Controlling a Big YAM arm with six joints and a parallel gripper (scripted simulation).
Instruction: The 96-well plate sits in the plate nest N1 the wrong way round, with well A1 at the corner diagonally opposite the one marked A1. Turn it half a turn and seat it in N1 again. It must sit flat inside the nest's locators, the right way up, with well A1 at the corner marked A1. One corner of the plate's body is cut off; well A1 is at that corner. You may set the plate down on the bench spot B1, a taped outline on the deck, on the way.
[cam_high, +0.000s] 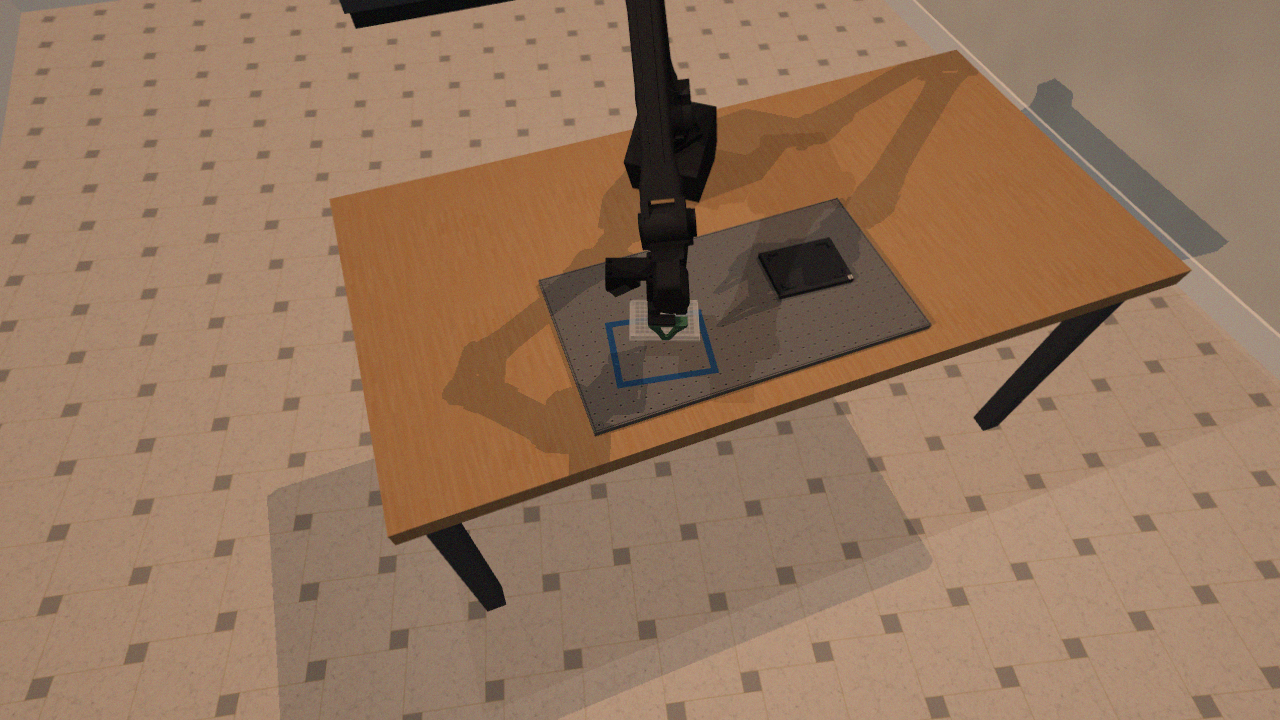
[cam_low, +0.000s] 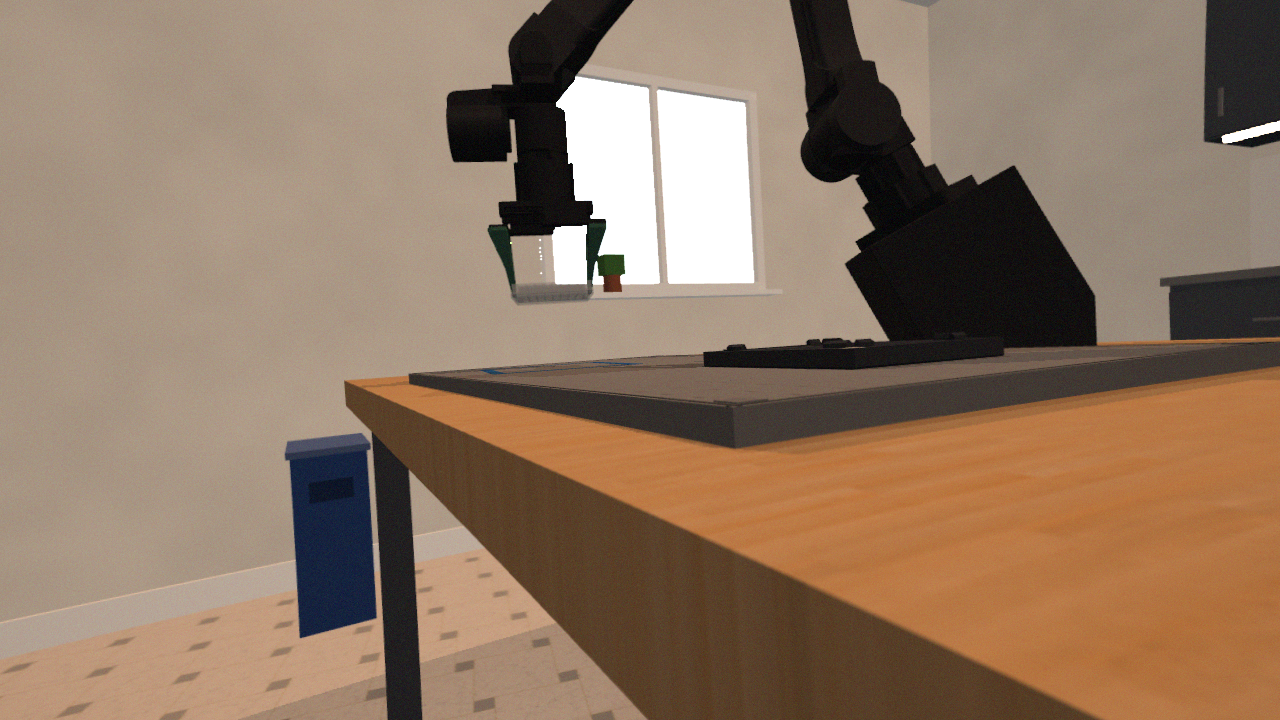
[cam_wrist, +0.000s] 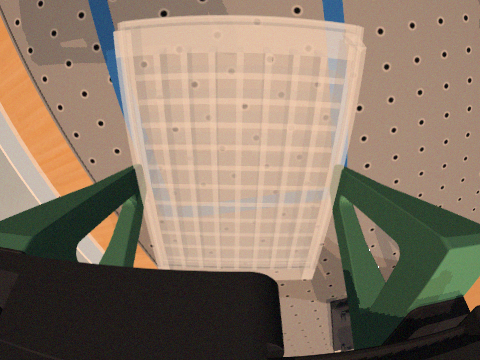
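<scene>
My hand is 36 cm to the right of the black plate nest N1 and 8 cm above it. The rest, counted from my hand: A1 label 41 cm to the left, 8 cm below, 7 cm ahead; 96-well plate 1 cm below.
</scene>
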